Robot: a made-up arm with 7 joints. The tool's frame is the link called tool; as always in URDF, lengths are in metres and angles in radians.
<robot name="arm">
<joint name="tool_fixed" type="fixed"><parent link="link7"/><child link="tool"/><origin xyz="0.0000 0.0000 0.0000" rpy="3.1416 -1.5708 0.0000"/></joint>
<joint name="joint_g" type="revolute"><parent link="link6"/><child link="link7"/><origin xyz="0.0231 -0.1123 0.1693" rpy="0.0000 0.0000 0.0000"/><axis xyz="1 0 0"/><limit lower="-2.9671" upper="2.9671" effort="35" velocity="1.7"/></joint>
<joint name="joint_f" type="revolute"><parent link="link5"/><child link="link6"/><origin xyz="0.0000 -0.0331 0.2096" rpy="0.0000 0.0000 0.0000"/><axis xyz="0 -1 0"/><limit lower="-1.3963" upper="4.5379" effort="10" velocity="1.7"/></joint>
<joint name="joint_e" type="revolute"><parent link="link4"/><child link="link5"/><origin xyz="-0.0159 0.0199 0.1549" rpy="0.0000 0.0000 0.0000"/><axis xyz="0 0 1"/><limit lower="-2.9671" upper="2.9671" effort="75" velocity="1.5"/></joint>
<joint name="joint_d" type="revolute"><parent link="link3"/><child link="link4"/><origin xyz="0.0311 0.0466 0.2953" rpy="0.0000 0.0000 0.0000"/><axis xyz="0 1 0"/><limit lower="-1.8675" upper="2.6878" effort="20" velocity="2.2"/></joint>
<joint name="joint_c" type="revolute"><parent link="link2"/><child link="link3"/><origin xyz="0.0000 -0.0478 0.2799" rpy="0.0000 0.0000 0.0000"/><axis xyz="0 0 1"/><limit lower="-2.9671" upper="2.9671" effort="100" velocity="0.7"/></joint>
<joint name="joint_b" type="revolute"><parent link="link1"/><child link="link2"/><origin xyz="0.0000 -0.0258 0.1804" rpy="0.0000 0.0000 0.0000"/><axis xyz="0 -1 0"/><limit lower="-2.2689" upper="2.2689" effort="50" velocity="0.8"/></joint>
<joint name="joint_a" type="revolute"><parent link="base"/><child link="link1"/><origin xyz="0.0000 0.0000 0.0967" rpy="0.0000 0.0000 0.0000"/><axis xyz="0 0 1"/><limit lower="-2.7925" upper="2.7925" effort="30" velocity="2.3"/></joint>
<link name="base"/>
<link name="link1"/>
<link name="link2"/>
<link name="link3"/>
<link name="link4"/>
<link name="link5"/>
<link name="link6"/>
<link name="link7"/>
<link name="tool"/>
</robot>
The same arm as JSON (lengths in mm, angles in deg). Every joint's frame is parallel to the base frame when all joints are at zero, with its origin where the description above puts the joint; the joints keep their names.
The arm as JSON. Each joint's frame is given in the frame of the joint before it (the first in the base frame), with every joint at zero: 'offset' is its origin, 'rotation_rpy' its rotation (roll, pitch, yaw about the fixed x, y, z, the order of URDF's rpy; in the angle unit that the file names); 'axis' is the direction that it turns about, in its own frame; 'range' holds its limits. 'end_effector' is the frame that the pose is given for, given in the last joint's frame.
{"length_unit": "mm", "angle_unit": "deg", "chain": [
  {"id": "joint_a", "offset": [0.0, 0.0, 96.7], "rotation_rpy": [0.0, 0.0, 0.0], "axis": [0.0, 0.0, 1.0], "range": [-160.0, 160.0]},
  {"id": "joint_b", "offset": [0.0, -25.8, 180.4], "rotation_rpy": [0.0, 0.0, 0.0], "axis": [0.0, -1.0, 0.0], "range": [-130.0, 130.0]},
  {"id": "joint_c", "offset": [0.0, -47.8, 279.9], "rotation_rpy": [0.0, 0.0, 0.0], "axis": [0.0, 0.0, 1.0], "range": [-170.0, 170.0]},
  {"id": "joint_d", "offset": [31.1, 46.6, 295.3], "rotation_rpy": [0.0, 0.0, 0.0], "axis": [0.0, 1.0, 0.0], "range": [-107.0, 154.0]},
  {"id": "joint_e", "offset": [-15.9, 19.9, 154.9], "rotation_rpy": [0.0, 0.0, 0.0], "axis": [0.0, 0.0, 1.0], "range": [-170.0, 170.0]},
  {"id": "joint_f", "offset": [0.0, -33.1, 209.6], "rotation_rpy": [0.0, 0.0, 0.0], "axis": [0.0, -1.0, 0.0], "range": [-80.0, 260.0]},
  {"id": "joint_g", "offset": [23.1, -112.3, 169.3], "rotation_rpy": [0.0, 0.0, 0.0], "axis": [1.0, 0.0, 0.0], "range": [-170.0, 170.0]}
], "end_effector": {"offset": [0.0, 0.0, 0.0], "rotation_rpy": [-180.0, -90.0, 0.0]}}

